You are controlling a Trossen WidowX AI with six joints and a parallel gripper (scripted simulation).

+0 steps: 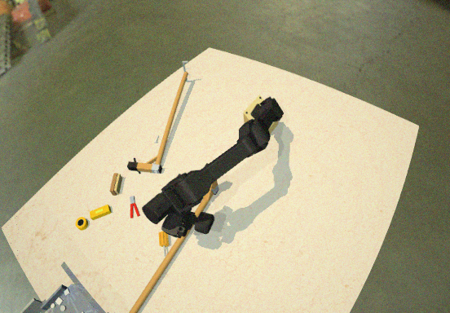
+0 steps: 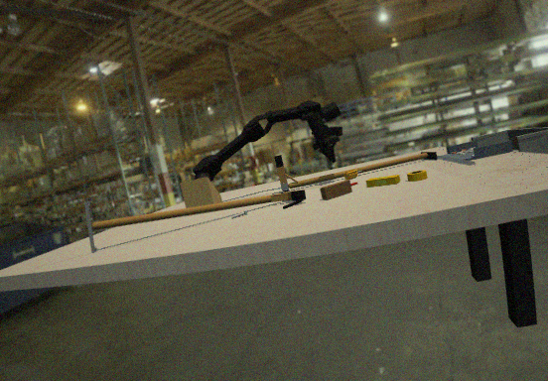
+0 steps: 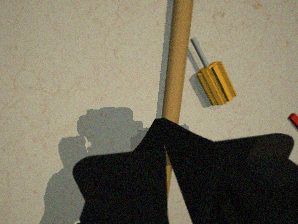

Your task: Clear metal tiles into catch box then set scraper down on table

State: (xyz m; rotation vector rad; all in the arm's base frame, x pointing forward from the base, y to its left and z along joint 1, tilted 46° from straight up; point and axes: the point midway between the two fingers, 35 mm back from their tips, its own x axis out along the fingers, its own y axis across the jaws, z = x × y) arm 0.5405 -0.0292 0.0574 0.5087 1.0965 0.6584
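Right now the screwdriver is 50 mm ahead of my gripper tip, 70 mm to the right of it and 50 mm below it. The rest, counted from my gripper tip: yellow tape roll 180 mm ahead, 400 mm to the right, 60 mm below; yellow level 90 mm ahead, 370 mm to the right, 50 mm below; wooden block 40 mm behind, 390 mm to the right, 50 mm below.
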